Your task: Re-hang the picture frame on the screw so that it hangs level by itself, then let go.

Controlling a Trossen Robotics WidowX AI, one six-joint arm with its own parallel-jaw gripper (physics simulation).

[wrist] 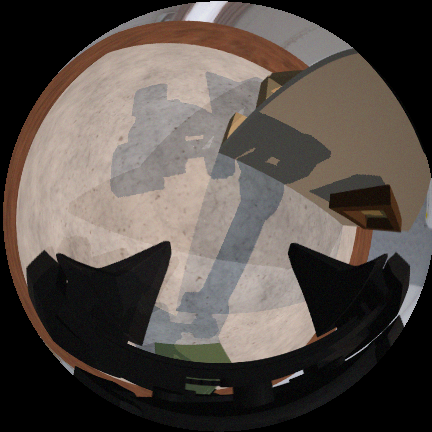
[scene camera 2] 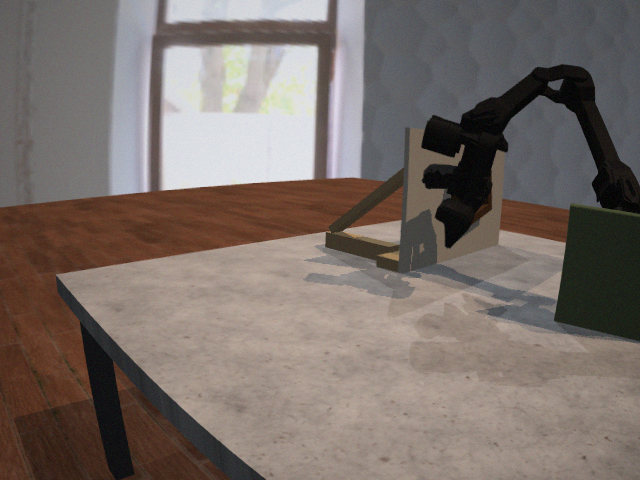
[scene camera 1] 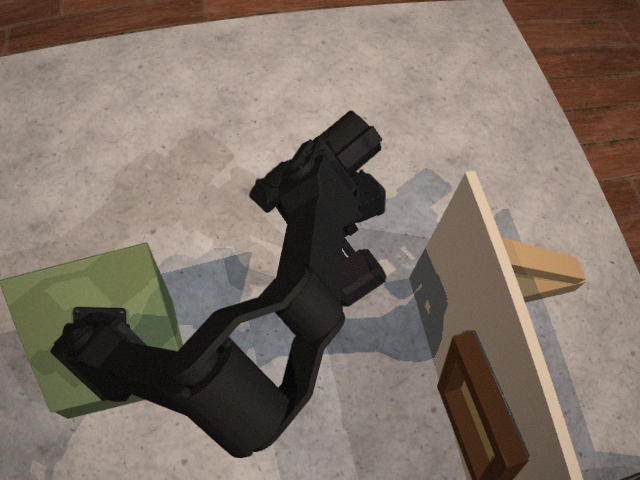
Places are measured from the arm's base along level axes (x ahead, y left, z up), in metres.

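Where they show: gripper, fingertip midpoint: [wrist: 232, 249] [scene camera 2: 455, 235]; arm's base at its link origin: [scene camera 2: 619, 244] [scene camera 1: 100, 331].
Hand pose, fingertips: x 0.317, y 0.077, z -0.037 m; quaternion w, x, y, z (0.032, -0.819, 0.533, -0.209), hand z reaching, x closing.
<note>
Things, the pixels of their centre, and the offset from my fingertips. "spot": a spot on its surface instead. Level surfaces: height alone.
- brown wooden picture frame at the middle of its body: [scene camera 1: 478, 418] [wrist: 373, 212] [scene camera 2: 472, 194] dx +0.125, dy -0.222, dz +0.057 m
- upright beige board at a spot on its surface: [scene camera 1: 454, 232] spot: dx +0.116, dy -0.009, dz +0.119 m
- grey stone-like table top at its surface level: dz -0.098 m
The brown wooden picture frame [scene camera 1: 488, 395] [wrist: 360, 196] is against the front face of the upright beige board [scene camera 1: 454, 232] [scene camera 2: 417, 198] [wrist: 380, 115]. A sliver of the frame [scene camera 2: 484, 210] shows behind the gripper in scene camera 2. The screw does not show, and I cannot tell whether the frame hangs level. My black gripper [scene camera 1: 367, 236] [scene camera 2: 438, 204] [wrist: 232, 249] is open and empty, its fingers wide apart. It is in front of the board, apart from the frame and off to one side of it. In scene camera 1 the frame is at the lower right, its lower end cut off.
A light wooden brace [scene camera 1: 550, 258] [scene camera 2: 361, 245] supports the board from behind. The arm's base stands on a green block [scene camera 1: 38, 294] [scene camera 2: 597, 268] [wrist: 215, 352]. The board and block stand on a grey stone-like table top [scene camera 1: 310, 62] [scene camera 2: 284, 372] [wrist: 75, 150].
</note>
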